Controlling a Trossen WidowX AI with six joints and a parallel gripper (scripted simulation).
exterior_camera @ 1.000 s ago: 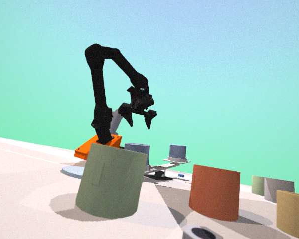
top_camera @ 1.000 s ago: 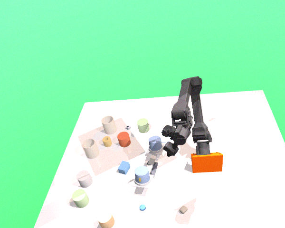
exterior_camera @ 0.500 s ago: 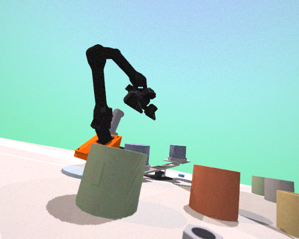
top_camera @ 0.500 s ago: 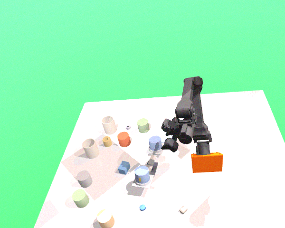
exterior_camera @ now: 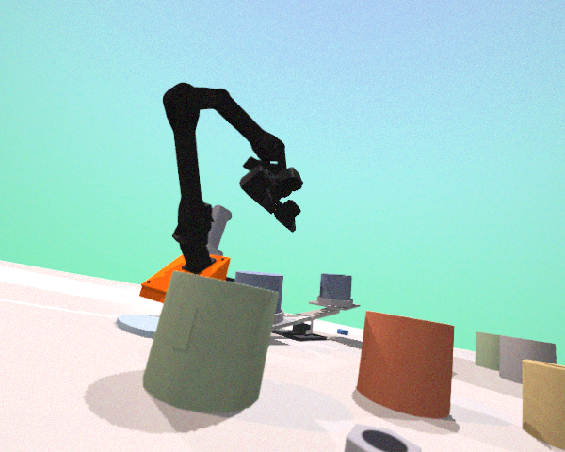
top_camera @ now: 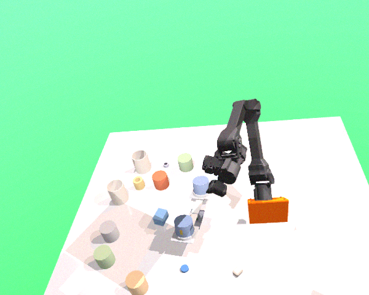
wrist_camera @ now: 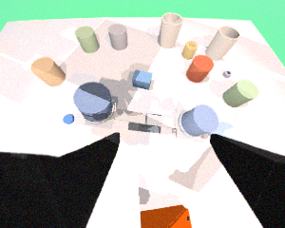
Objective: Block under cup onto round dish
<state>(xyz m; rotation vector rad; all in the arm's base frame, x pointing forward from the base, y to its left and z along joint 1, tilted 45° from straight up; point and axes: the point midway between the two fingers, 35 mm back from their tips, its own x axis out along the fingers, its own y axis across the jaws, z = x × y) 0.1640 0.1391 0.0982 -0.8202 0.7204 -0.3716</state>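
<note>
Now: the grey block 18 cm below my gripper tip, 13 cm to the right of it and 7 cm ahead of it. Round my gripper tip: pale blue round dish: 25 cm to the right, 22 cm below, 4 cm ahead; blue cube: 23 cm ahead, 20 cm below, 2 cm to the left; balance: 18 cm below, 8 cm ahead.
</note>
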